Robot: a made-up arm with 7 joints.
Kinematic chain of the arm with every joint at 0, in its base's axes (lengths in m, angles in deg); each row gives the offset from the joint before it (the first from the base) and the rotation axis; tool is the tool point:
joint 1: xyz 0.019 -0.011 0.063 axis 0 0.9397 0.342
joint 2: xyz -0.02 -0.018 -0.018 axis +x
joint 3: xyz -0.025 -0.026 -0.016 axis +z
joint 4: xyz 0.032 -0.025 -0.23 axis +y
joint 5: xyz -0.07 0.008 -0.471 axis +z
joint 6: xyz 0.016 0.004 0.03 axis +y
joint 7: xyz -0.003 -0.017 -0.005 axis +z
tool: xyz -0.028 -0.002 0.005
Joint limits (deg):
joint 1: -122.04..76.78
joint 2: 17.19..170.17
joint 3: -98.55..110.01
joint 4: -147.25..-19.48
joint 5: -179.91..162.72
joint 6: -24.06..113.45
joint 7: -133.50..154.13
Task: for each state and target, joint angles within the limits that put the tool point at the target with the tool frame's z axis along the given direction. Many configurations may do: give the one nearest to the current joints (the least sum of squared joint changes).
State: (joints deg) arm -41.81 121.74 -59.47 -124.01 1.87 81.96 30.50
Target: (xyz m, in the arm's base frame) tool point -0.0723 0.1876 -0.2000 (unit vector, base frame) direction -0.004 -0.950 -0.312
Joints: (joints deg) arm 3.40 145.12 -86.80 -147.25 1.69 110.34 27.42
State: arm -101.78 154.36 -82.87 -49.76 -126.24 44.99 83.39
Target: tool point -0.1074 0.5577 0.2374 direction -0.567 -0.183 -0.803
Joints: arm -99.77 170.17 -85.69 -79.69 -133.10 46.51 75.31
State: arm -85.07 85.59 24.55 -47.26 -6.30 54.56 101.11
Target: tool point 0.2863 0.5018 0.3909 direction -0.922 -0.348 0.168
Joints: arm -92.23 80.69 46.13 -25.90 14.22 71.97 103.19
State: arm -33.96 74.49 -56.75 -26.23 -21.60 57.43 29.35
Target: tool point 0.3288 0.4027 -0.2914 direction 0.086 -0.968 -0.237
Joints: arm -17.31 79.37 -47.73 -57.40 -12.23 81.77 22.68
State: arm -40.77 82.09 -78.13 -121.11 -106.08 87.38 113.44
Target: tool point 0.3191 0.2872 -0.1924 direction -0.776 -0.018 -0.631
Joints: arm -40.38 126.41 -77.76 -123.51 -69.20 81.13 109.11
